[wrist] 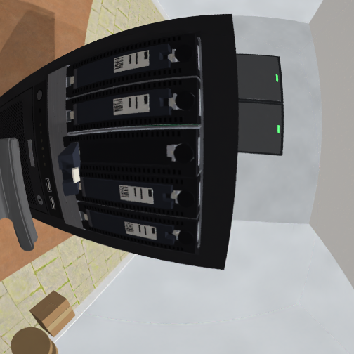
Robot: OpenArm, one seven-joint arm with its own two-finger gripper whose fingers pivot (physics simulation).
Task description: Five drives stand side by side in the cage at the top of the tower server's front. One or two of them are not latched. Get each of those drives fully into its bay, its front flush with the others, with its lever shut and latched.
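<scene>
Five drives lie in a column in the cage of the black tower server (227,100). The top drive (132,61), second drive (131,104), fourth drive (135,193) and bottom drive (140,230) have their labelled levers lying flat along their fronts. The middle drive (125,154) has its dark lever (69,175) swung out at the left end, with a white tip toward the camera. Its black face and round catch are uncovered; how far it sits from flush is hard to tell. One finger of my open gripper (19,200) shows at the left edge, away from the drives; the other is out of view.
Two dark boxes (260,77) (260,127) with green lights stand beyond the server's right edge. A brown box (52,312) and a round brown object (32,341) are at the lower left. USB ports and buttons line the server panel left of the cage.
</scene>
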